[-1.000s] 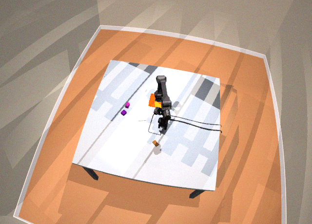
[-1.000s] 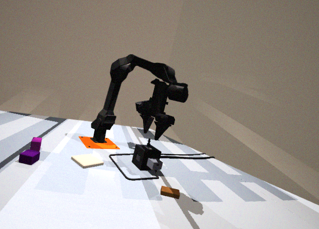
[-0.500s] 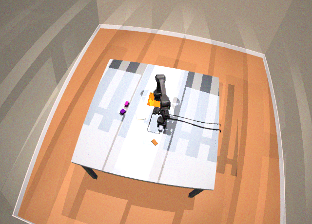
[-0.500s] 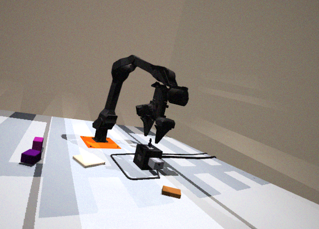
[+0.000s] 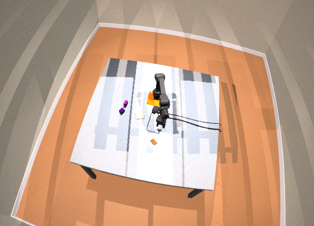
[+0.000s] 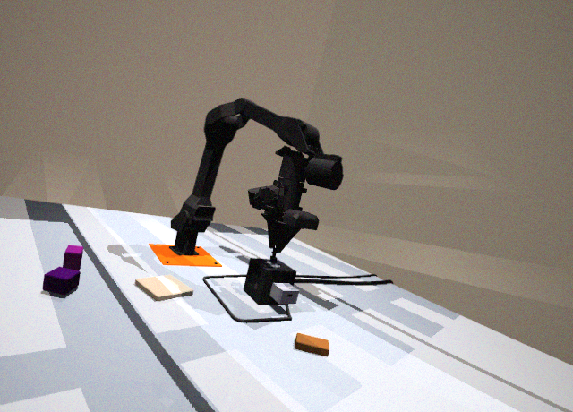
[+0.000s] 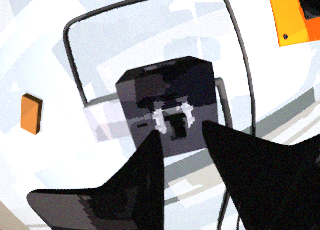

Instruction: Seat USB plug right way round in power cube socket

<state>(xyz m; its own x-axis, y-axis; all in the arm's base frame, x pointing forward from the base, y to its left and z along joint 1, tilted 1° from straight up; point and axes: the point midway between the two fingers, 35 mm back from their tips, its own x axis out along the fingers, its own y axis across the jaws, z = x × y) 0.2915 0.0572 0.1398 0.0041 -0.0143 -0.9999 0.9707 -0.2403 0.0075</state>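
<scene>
The USB plug lies 2 cm below my gripper tip. Round my gripper tip: pale socket 4 cm below; brown wedge 19 cm ahead, 5 cm to the right, 10 cm below; beige slab 7 cm behind, 20 cm to the right, 10 cm below.
</scene>
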